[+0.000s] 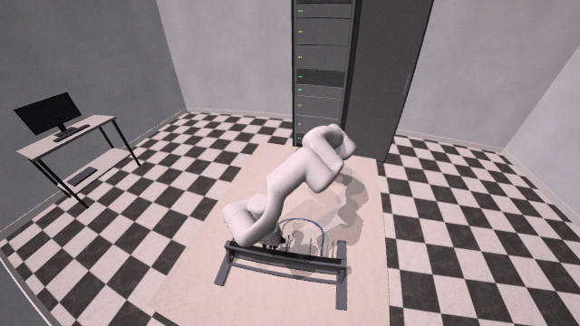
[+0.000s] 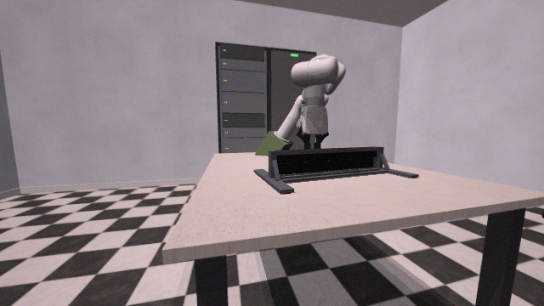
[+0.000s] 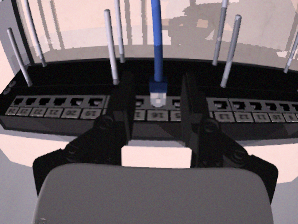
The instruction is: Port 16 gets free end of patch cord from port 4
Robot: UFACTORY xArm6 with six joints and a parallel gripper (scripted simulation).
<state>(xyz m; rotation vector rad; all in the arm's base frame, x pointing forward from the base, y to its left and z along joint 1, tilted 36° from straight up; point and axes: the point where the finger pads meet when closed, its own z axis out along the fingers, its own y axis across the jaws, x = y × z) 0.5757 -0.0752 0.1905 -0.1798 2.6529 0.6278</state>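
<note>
Right now the free plug end is 20 mm ahead of my hand and 20 mm below it.
</note>
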